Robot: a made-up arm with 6 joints. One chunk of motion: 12 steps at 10 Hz.
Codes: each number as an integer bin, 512 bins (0 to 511) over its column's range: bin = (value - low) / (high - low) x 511, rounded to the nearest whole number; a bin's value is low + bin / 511 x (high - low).
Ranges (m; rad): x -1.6..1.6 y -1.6..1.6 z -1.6..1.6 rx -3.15..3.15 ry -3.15..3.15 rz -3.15..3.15
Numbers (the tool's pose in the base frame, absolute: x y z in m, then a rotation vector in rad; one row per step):
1: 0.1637 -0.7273 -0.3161 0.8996 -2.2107 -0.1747
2: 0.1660 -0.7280 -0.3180 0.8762 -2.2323 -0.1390
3: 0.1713 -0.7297 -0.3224 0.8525 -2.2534 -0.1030
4: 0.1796 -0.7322 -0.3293 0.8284 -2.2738 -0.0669
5: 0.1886 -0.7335 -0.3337 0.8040 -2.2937 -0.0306
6: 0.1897 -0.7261 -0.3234 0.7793 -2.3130 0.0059
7: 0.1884 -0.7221 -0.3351 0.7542 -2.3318 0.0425
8: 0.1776 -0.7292 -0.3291 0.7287 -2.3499 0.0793
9: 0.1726 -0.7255 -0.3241 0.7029 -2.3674 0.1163
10: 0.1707 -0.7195 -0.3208 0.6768 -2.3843 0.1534
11: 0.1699 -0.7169 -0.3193 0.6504 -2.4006 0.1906
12: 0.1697 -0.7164 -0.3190 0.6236 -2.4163 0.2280
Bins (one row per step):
1: 282 139 205 328 76 241
2: 282 139 205 327 74 244
3: 283 139 204 325 73 247
4: 284 139 203 323 71 250
5: 286 138 202 321 69 253
6: 286 140 204 319 68 256
7: 286 140 202 317 66 259
8: 284 139 203 315 65 262
9: 283 140 204 313 63 265
10: 283 141 204 310 62 268
11: 283 141 205 308 61 271
12: 283 141 205 306 60 274

